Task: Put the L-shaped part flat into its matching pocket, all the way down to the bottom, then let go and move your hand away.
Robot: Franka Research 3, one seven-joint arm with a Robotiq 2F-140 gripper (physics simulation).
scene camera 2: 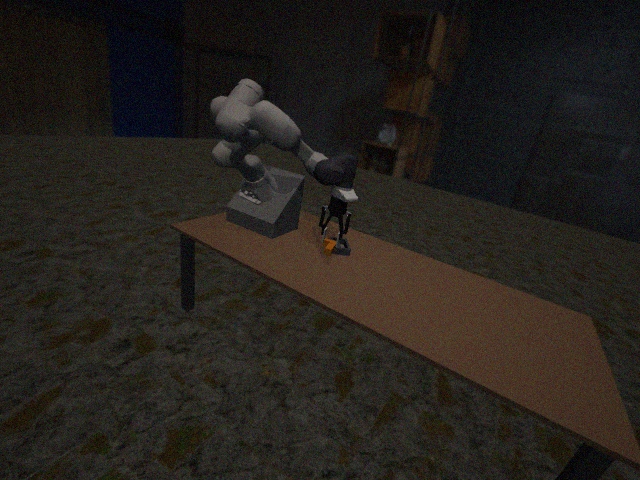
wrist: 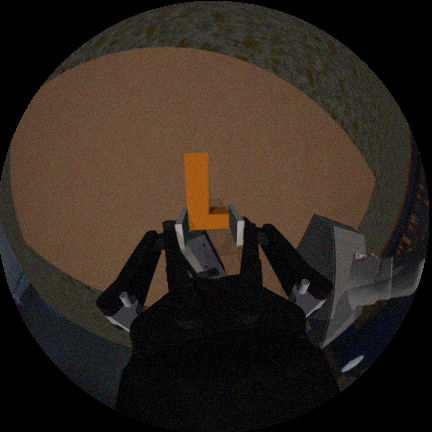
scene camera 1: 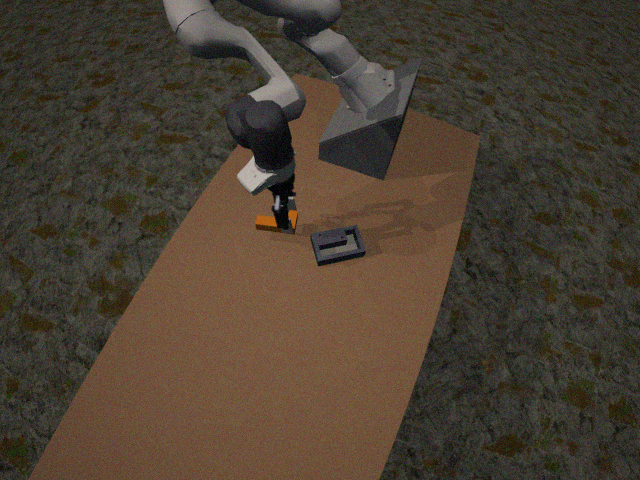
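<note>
The orange L-shaped part (scene camera 1: 266, 223) (scene camera 2: 329, 248) (wrist: 197, 187) is between the fingers of my gripper (scene camera 1: 287, 219) (scene camera 2: 331, 241) (wrist: 207, 214), which is shut on its short-leg end. The long leg sticks out away from the palm. The part looks about flat and a little above the table, with a shadow below it. The dark grey frame with the pocket (scene camera 1: 341, 256) (scene camera 2: 343, 252) stands on the table to the right of the part in scene camera 1, apart from it. In the wrist view the frame (wrist: 201, 253) shows between the fingers, partly hidden by the part and gripper.
The brown table (scene camera 1: 232, 335) (scene camera 2: 439, 310) (wrist: 115, 125) carries the frame and the arm's grey wedge-shaped base (scene camera 1: 356, 147) (scene camera 2: 258, 219) (wrist: 317, 242), which stands behind the frame in scene camera 1. A wooden shelf unit shows in the background of scene camera 2.
</note>
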